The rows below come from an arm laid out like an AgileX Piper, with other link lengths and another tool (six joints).
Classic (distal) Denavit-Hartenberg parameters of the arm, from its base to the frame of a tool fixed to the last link. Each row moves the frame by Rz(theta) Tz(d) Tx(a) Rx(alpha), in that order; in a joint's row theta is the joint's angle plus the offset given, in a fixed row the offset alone. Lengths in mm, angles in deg.
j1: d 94.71  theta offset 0  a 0  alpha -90
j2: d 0  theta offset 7.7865  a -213.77  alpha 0
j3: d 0  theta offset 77.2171  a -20.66  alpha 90
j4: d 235.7  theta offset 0  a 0  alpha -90
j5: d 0  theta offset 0  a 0  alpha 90
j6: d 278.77  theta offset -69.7  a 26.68  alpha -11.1
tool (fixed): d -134.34  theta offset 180  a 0  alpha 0
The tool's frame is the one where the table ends.
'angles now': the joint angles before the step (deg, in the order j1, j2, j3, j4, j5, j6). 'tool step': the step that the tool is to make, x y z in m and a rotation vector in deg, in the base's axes. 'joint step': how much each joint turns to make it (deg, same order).
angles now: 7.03 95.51 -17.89 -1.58 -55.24 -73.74
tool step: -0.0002 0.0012 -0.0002 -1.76 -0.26 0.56
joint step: 0.01 0.01 -0.01 0.00 -0.01 -1.87
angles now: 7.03 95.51 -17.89 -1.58 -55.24 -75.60
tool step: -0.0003 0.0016 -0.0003 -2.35 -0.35 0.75
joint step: 0.01 0.01 -0.01 0.01 0.00 -2.49
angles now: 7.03 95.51 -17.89 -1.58 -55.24 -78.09
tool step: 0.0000 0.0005 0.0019 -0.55 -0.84 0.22
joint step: 0.00 -0.01 0.00 -0.01 -0.74 -0.70
